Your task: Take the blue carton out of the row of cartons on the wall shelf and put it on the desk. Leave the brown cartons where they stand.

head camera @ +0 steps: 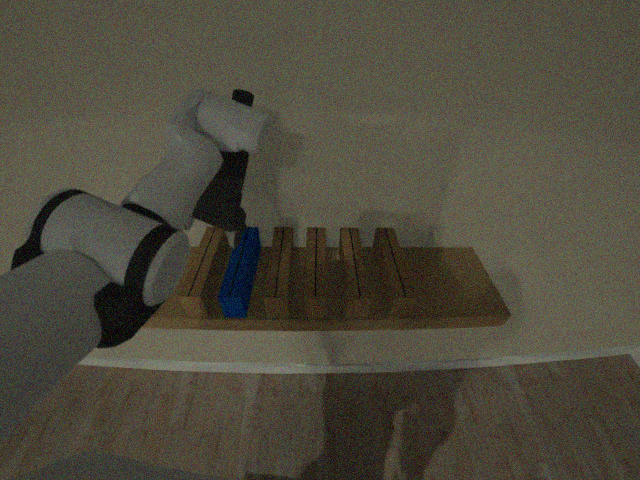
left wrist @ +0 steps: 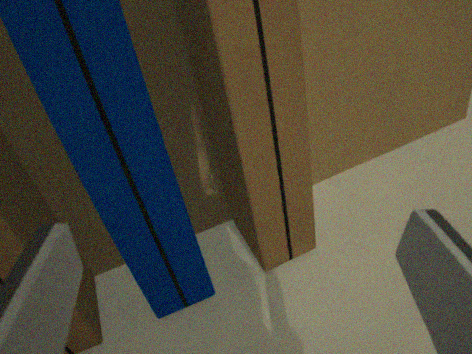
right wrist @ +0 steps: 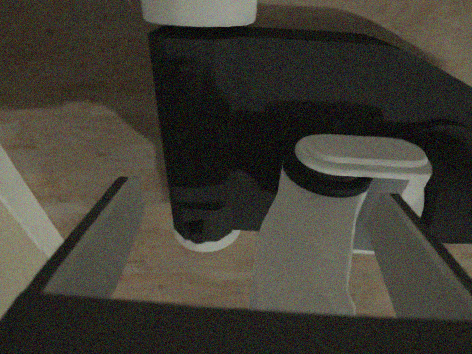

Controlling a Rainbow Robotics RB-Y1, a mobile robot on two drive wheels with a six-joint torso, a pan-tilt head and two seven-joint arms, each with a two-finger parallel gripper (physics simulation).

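Frame: origin at the robot's base, x ahead, y left, z up, level; metres.
Seen in the pictures: left gripper, fingertip midpoint: [head camera: 212, 237] [left wrist: 245, 241]; right gripper, fingertip midpoint: [right wrist: 256, 201].
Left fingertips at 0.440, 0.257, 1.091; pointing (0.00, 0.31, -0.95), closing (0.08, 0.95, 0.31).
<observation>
Offsets run from my left fingertips to a thing's middle, as dx, dy, dz. Level surfaces: height alone.
The blue carton {+0.055, -0.026, -0.153} [head camera: 240, 279] [left wrist: 140, 135] stands second from the left in the row on the wall shelf {dz -0.194} [head camera: 444, 279] [left wrist: 380, 90]. A brown carton {+0.044, +0.069, -0.153} [head camera: 204, 263] [left wrist: 297, 150] stands to its left in the head view and to its right in the left wrist view. My left gripper [head camera: 238, 222] [left wrist: 245, 241] is open and empty above the back of these two cartons. In the left wrist view both cartons show between the spread fingers. My right gripper [right wrist: 256, 201] is open and empty, away from the shelf. The desk does not show.
Several more brown cartons {+0.066, -0.126, -0.153} [head camera: 281, 258] {+0.077, -0.216, -0.153} [head camera: 316, 258] {+0.100, -0.416, -0.153} [head camera: 390, 258] stand in spaced order to the right of the blue one. The wall rises right behind the shelf. My left arm covers the shelf's left end. Parts of the robot's body [right wrist: 225, 100] show below the right gripper.
</observation>
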